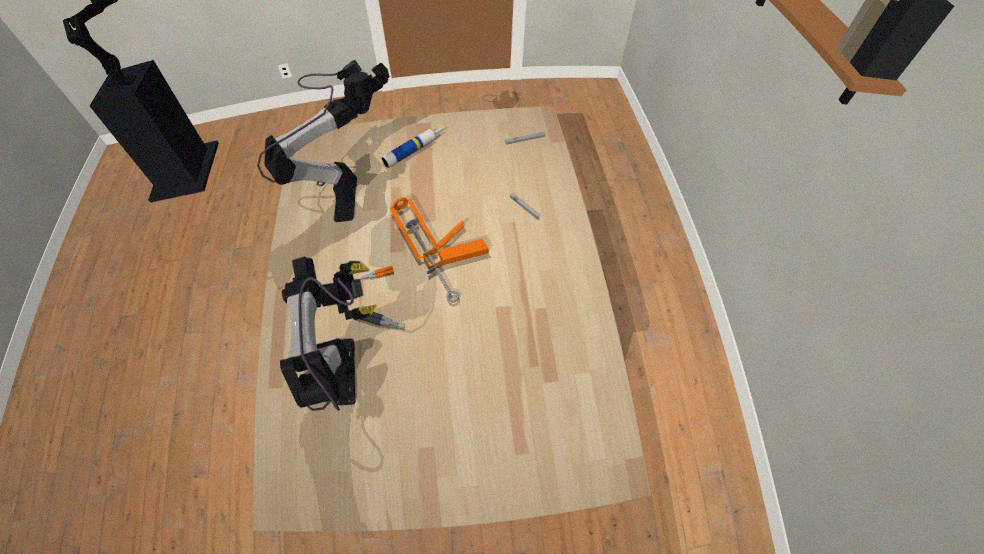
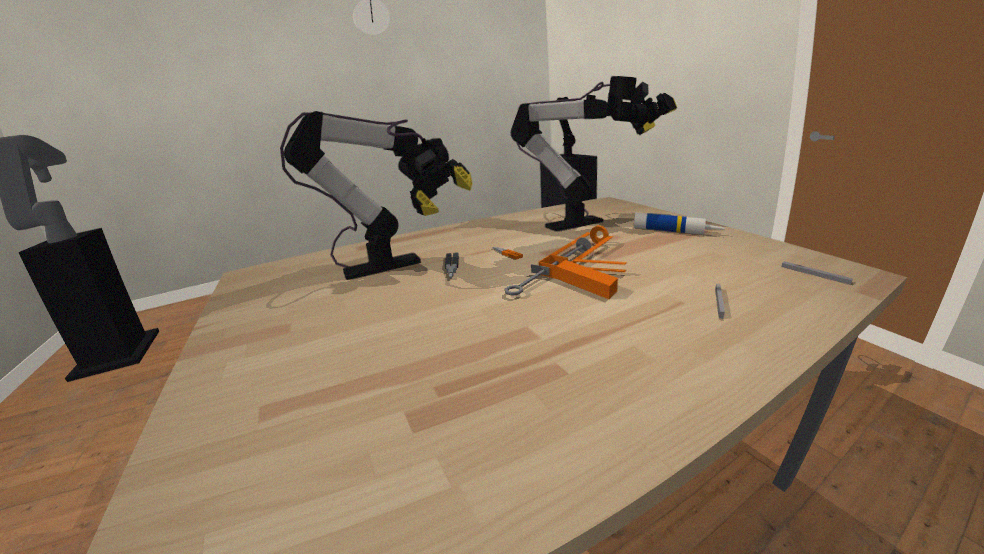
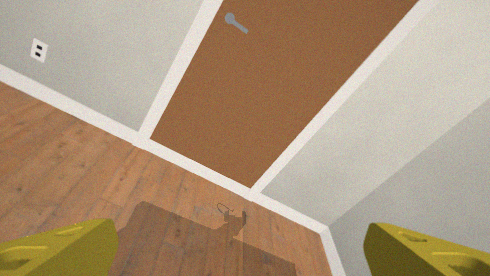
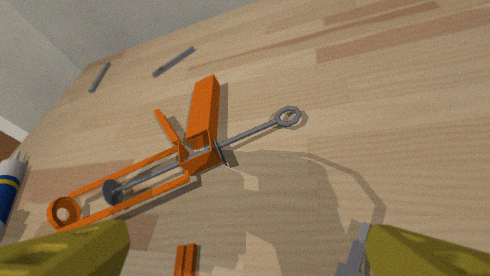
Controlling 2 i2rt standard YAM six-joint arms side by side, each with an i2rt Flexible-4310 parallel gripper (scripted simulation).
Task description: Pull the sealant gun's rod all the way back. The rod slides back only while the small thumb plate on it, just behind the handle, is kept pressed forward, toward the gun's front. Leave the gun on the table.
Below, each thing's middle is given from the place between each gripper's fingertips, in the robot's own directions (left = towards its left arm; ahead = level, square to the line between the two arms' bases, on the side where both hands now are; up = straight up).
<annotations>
The grey rod [image 4: 110, 189] lies 150 mm ahead of my left hand [image 2: 664, 116], 560 mm to the right of it and 330 mm below it. Also, from my left hand: orange sealant gun [image 2: 590, 279] 170 mm ahead, 510 mm to the right, 330 mm below.
My right hand [image 2: 454, 199] is 17 cm short of the grey rod, 16 cm to the right of it and 16 cm above it. From my right hand the other things lie so: orange sealant gun: 18 cm ahead, 21 cm to the left, 16 cm below.
</annotations>
